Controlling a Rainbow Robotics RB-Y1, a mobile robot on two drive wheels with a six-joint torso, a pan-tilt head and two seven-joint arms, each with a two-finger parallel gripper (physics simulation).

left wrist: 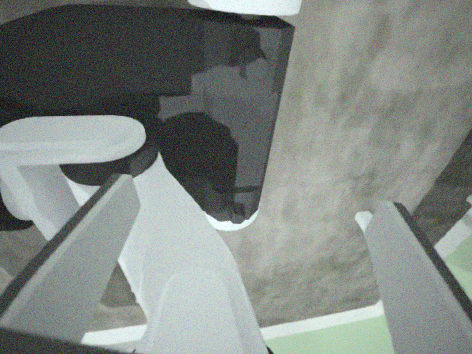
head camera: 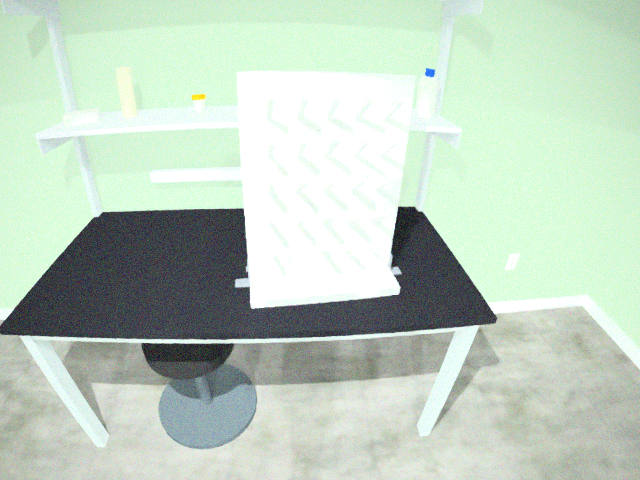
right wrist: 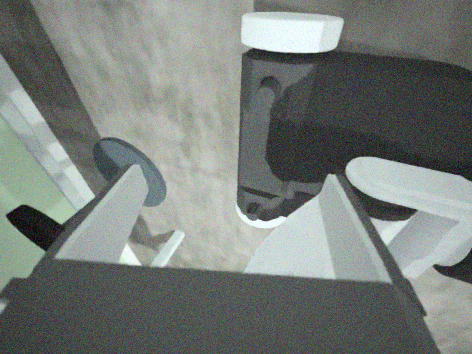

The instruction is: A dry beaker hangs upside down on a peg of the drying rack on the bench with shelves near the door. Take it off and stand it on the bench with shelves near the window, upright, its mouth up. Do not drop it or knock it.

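Frame: origin at the robot's base, x right, y ahead, z up, level; metres.
Seen in the pictures: left gripper, fingertip midpoint: (left wrist: 252, 203); right gripper, fingertip midpoint: (right wrist: 231, 181).
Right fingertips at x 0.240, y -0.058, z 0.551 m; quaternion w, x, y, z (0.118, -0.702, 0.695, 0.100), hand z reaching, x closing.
Offsets run from my right fingertips to a thing's top centre. "spot": to the spot under its first point. Level surfaces: height alone.
The white drying rack (head camera: 325, 286) stands upright on the black-topped bench with shelves @(dz +0.212 m) (head camera: 155, 273), right of its middle, its pegs facing me. The beaker cannot be made out clearly against the bright white board; a faint pale patch shows in the bottom peg row, left of the middle, where one peg is not visible. My left gripper (left wrist: 252, 203) is open and empty, over the floor beside my base. My right gripper (right wrist: 231, 181) is open and empty, also over the floor beside my base. Both are away from the rack. The second bench does not show in the head view.
A black stool @(dx -0.702, dy +0.831, dz -0.067 m) (head camera: 187, 359) (right wrist: 35, 225) stands under the bench's front edge, left of the rack. The shelf @(dz +0.669 m) (head camera: 170, 119) behind holds a tan cylinder @(spot: dx -0.911, dy +1.152, dz +0.758 m) (head camera: 126, 93), a yellow-capped jar @(spot: dx -0.662, dy +1.205, dz +0.706 m) (head camera: 198, 102) and a blue-capped bottle @(spot: dx +0.171, dy +1.244, dz +0.753 m) (head camera: 427, 95). Bench legs (head camera: 67, 387) (head camera: 448, 379) stand at both front corners.
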